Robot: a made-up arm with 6 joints.
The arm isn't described. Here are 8 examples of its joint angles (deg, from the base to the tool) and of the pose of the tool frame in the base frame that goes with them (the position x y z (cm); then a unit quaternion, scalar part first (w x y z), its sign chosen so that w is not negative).
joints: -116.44 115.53 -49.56 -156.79 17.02 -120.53
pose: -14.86 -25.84 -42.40 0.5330 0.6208 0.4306 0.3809
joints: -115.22 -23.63 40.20 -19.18 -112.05 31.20
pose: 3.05 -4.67 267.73 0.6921 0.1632 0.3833 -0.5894
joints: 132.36 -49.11 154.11 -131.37 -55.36 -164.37
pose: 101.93 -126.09 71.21 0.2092 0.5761 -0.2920 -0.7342
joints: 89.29 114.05 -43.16 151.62 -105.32 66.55
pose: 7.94 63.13 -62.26 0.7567 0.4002 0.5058 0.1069
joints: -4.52 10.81 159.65 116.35 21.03 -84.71
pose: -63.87 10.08 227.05 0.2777 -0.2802 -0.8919 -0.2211
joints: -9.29 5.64 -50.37 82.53 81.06 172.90
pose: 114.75 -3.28 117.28 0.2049 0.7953 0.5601 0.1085
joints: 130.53 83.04 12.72 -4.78 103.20 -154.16
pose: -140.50 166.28 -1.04 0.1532 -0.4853 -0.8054 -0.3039
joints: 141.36 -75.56 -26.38 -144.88 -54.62 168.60
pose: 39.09 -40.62 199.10 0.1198 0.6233 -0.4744 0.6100
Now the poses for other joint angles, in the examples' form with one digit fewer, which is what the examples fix.
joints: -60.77 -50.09 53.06 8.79 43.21 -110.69
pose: -64.6 118.8 244.2 0.575 -0.118 -0.596 0.548
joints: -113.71 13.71 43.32 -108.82 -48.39 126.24
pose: -43.9 -127.4 264.3 0.715 -0.470 -0.037 -0.517
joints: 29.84 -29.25 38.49 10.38 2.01 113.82
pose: -16.9 -9.6 289.4 0.499 -0.632 -0.448 -0.388
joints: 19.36 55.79 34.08 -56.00 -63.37 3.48
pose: 215.8 88.1 108.7 0.623 0.313 0.654 0.294
